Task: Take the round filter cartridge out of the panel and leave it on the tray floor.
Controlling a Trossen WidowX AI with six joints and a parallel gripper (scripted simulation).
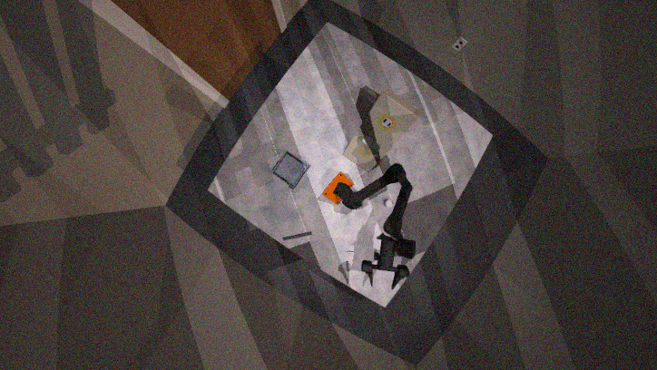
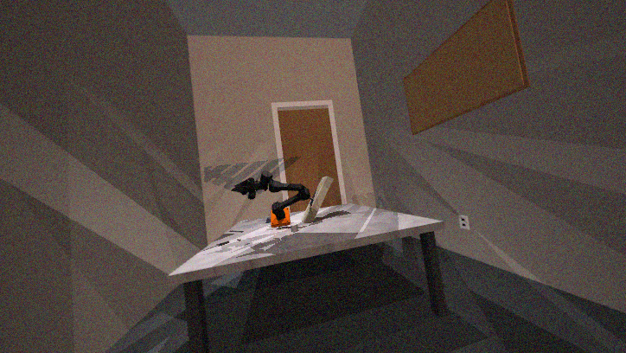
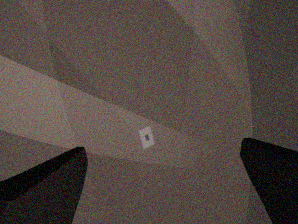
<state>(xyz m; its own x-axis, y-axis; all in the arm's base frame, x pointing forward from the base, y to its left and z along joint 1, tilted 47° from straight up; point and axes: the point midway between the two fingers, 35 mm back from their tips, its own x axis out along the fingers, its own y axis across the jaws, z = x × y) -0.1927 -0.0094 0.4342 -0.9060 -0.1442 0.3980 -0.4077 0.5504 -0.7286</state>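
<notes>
My gripper tip is now 64 cm short of the round filter cartridge, 29 cm to the right of it and 7 cm above it. From my gripper tip the other things lie so: grey square tray (62 cm to the left, 32 cm below, 25 cm ahead); service panel (59 cm ahead, 30 cm to the left, 15 cm below).
</notes>
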